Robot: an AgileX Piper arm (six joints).
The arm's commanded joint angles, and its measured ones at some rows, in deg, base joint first. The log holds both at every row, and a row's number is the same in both.
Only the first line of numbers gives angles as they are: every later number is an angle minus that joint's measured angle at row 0.
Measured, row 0:
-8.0, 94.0, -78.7, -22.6, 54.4, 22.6
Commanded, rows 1 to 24:
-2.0, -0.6, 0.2, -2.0, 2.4, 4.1
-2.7, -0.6, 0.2, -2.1, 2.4, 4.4
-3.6, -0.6, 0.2, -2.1, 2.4, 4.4
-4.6, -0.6, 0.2, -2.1, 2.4, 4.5
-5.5, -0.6, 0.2, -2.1, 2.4, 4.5
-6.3, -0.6, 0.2, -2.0, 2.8, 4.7
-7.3, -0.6, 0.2, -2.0, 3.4, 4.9
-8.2, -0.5, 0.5, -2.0, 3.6, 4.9
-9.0, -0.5, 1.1, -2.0, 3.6, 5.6
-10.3, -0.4, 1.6, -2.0, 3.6, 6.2
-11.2, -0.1, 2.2, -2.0, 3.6, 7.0
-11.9, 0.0, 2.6, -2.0, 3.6, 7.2
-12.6, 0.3, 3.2, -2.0, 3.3, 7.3
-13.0, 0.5, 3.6, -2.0, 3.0, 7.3
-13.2, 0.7, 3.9, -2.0, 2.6, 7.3
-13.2, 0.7, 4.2, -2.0, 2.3, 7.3
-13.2, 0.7, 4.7, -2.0, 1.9, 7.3
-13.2, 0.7, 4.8, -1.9, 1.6, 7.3
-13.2, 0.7, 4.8, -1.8, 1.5, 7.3
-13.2, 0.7, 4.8, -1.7, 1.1, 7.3
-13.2, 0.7, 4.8, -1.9, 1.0, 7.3
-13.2, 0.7, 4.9, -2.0, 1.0, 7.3
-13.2, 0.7, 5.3, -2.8, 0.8, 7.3
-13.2, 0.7, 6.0, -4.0, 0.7, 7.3
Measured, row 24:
-13.0, 0.8, 4.7, -1.7, 1.8, 7.1
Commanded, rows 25 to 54:
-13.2, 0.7, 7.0, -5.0, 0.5, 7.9
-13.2, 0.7, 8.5, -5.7, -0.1, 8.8
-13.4, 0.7, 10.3, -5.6, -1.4, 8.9
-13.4, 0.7, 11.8, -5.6, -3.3, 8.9
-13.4, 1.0, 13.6, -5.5, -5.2, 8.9
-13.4, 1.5, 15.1, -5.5, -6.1, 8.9
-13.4, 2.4, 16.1, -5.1, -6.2, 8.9
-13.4, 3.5, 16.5, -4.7, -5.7, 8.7
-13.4, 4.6, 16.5, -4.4, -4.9, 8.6
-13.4, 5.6, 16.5, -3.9, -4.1, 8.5
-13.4, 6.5, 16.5, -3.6, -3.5, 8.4
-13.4, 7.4, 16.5, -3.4, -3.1, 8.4
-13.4, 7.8, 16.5, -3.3, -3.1, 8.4
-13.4, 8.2, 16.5, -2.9, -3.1, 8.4
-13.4, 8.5, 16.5, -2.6, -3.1, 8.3
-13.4, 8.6, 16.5, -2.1, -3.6, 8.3
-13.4, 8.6, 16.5, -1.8, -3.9, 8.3
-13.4, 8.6, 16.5, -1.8, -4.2, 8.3
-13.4, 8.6, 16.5, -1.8, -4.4, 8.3
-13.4, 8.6, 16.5, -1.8, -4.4, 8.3
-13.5, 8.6, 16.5, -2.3, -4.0, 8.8
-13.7, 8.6, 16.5, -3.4, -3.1, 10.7
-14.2, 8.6, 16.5, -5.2, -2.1, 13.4
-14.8, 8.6, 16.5, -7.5, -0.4, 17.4
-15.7, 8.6, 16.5, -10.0, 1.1, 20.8
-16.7, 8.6, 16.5, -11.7, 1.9, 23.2
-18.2, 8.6, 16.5, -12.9, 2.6, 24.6
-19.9, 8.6, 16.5, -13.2, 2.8, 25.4
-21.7, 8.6, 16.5, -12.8, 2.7, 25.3
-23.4, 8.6, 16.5, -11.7, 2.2, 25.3
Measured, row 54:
-17.6, 8.8, 16.2, -10.2, 1.2, 21.8
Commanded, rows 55 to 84:
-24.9, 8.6, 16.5, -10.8, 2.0, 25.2
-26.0, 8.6, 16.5, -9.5, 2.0, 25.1
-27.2, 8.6, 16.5, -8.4, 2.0, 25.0
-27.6, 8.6, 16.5, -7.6, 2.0, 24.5
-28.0, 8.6, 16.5, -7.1, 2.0, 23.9
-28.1, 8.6, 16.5, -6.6, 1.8, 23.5
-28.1, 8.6, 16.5, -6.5, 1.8, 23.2
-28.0, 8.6, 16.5, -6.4, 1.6, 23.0
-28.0, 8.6, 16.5, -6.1, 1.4, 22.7
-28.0, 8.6, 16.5, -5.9, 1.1, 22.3
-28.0, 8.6, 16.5, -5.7, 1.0, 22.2
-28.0, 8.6, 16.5, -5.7, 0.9, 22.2
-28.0, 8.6, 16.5, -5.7, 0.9, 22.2
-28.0, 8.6, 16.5, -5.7, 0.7, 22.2
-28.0, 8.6, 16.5, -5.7, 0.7, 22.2
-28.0, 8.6, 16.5, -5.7, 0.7, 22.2
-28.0, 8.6, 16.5, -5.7, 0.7, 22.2
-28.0, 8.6, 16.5, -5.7, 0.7, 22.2
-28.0, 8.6, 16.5, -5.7, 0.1, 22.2
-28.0, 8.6, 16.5, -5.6, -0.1, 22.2
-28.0, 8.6, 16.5, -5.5, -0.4, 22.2
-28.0, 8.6, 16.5, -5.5, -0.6, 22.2
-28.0, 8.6, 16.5, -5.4, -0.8, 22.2
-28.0, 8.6, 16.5, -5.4, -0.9, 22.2
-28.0, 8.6, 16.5, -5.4, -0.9, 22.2
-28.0, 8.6, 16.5, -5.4, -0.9, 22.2
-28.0, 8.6, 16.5, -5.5, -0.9, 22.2
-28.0, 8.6, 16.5, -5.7, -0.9, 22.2
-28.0, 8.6, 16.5, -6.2, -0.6, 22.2
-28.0, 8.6, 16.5, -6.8, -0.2, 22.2
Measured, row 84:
-27.8, 8.8, 16.2, -5.5, -0.5, 22.6
